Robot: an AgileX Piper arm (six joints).
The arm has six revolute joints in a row. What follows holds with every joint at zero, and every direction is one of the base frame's.
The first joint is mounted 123 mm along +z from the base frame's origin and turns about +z.
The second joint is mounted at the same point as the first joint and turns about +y.
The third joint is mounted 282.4 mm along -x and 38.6 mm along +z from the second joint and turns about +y.
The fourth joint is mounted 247.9 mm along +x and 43.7 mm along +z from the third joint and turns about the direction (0.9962, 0, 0.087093).
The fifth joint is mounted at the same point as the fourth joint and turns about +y.
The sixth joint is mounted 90.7 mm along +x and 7.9 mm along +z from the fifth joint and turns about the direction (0.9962, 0, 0.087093).
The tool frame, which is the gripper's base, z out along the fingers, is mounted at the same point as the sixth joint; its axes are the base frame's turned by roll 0, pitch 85.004 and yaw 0 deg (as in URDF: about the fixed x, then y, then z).
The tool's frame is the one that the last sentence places.
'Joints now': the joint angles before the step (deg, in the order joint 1, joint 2, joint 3, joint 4, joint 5, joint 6). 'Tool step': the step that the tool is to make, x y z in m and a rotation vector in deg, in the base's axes. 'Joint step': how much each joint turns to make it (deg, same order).
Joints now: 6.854, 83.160, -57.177, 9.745, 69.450, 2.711
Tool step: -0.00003, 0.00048, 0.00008, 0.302, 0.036, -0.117
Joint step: 0.001, -0.001, 0.000, 0.326, 0.000, 0.001
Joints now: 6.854, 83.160, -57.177, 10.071, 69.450, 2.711
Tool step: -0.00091, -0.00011, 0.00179, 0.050, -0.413, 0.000
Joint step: 0.000, -0.416, -0.001, 0.000, 0.001, 0.000
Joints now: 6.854, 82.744, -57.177, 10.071, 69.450, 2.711
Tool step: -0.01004, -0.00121, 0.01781, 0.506, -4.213, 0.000
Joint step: -0.001, -4.242, 0.000, 0.000, -0.001, -0.001
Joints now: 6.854, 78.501, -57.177, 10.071, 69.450, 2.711
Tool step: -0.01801, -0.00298, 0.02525, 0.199, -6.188, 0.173
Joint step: -0.001, -6.436, 0.000, -0.566, 0.272, -0.001
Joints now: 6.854, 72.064, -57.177, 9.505, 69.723, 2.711
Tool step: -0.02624, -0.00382, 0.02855, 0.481, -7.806, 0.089
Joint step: -0.002, -8.068, -0.001, -0.460, 0.265, -0.002
